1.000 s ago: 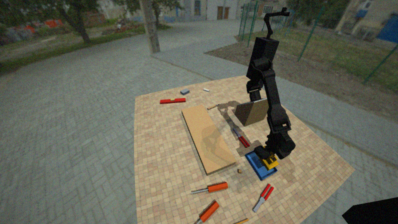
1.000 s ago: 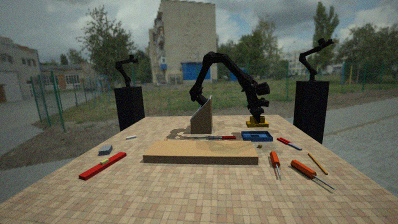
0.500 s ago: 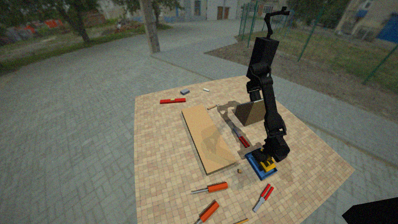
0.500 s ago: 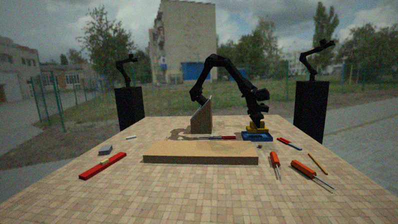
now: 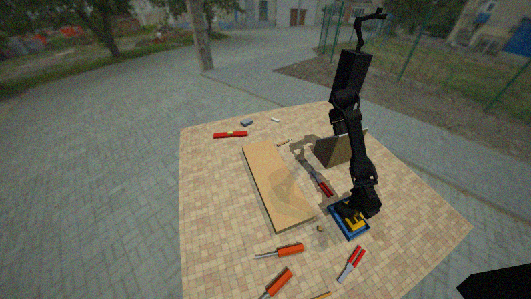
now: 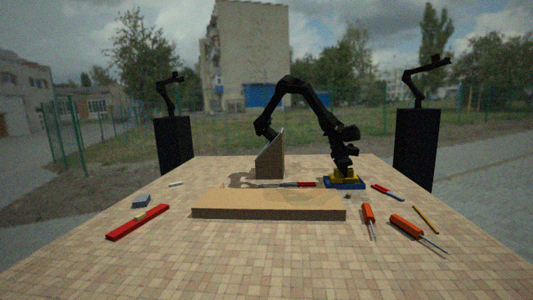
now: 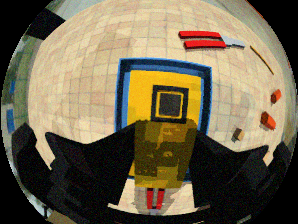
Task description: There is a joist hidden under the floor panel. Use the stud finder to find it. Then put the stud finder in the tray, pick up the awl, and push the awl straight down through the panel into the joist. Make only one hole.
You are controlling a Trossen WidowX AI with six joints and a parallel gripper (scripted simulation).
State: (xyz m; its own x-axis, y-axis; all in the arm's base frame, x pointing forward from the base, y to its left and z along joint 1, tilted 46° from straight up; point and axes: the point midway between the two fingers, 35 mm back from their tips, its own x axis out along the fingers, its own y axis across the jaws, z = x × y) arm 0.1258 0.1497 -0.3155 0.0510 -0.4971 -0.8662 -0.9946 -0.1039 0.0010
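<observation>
Right now the stud finder is 20 mm above my gripper tip and 10 mm to the left of it. Round my gripper tip: small cube 140 mm ahead, 40 mm below, 10 mm to the right; blue tray 30 mm below, 10 mm to the right; red level 730 mm to the right, 420 mm ahead, 30 mm below.
</observation>
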